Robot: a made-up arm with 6 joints. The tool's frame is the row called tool.
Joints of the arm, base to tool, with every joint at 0 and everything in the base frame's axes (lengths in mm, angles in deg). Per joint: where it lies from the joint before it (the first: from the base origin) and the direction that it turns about. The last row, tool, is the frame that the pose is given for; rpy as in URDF.
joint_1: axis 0 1 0 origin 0 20 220
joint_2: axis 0 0 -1 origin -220 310 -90
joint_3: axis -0.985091 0.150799 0.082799 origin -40 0 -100
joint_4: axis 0 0 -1 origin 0 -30 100
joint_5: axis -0.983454 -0.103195 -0.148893 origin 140 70 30
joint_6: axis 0.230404 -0.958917 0.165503 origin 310 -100 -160
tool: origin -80 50 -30 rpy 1.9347 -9.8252 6.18
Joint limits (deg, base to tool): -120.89..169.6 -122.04..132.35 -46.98..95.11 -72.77..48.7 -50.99..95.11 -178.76..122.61
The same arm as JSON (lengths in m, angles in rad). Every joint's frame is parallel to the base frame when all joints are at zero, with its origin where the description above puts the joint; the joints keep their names.
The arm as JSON. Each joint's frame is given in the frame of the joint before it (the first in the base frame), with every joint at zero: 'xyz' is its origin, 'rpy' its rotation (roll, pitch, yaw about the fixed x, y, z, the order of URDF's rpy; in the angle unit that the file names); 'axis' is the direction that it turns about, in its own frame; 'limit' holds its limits. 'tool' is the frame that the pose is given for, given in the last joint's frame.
{"units": {"length": "m", "angle": "rad"}, "joints": [
  {"name": "joint_1", "type": "revolute", "origin": {"xyz": [0.0, 0.02, 0.22], "rpy": [0.0, 0.0, 0.0]}, "axis": [0.0, 1.0, 0.0], "limit": {"lower": -2.1099, "upper": 2.9601}},
  {"name": "joint_2", "type": "revolute", "origin": {"xyz": [-0.22, 0.31, -0.09], "rpy": [0.0, 0.0, 0.0]}, "axis": [0.0, 0.0, -1.0], "limit": {"lower": -2.13, "upper": 2.3099}},
  {"name": "joint_3", "type": "revolute", "origin": {"xyz": [-0.04, 0.0, -0.1], "rpy": [0.0, 0.0, 0.0]}, "axis": [-0.985091, 0.150799, 0.082799], "limit": {"lower": -0.82, "upper": 1.66}},
  {"name": "joint_4", "type": "revolute", "origin": {"xyz": [0.0, -0.03, 0.1], "rpy": [0.0, 0.0, 0.0]}, "axis": [0.0, 0.0, -1.0], "limit": {"lower": -1.2701, "upper": 0.85}},
  {"name": "joint_5", "type": "revolute", "origin": {"xyz": [0.14, 0.07, 0.03], "rpy": [0.0, 0.0, 0.0]}, "axis": [-0.983454, -0.103195, -0.148893], "limit": {"lower": -0.8899, "upper": 1.66}},
  {"name": "joint_6", "type": "revolute", "origin": {"xyz": [0.31, -0.1, -0.16], "rpy": [0.0, 0.0, 0.0]}, "axis": [0.230404, -0.958917, 0.165503], "limit": {"lower": -3.12, "upper": 2.1399}}
], "tool": {"origin": {"xyz": [-0.08, 0.05, -0.03], "rpy": [0.0338, -0.1715, 0.1079]}}}

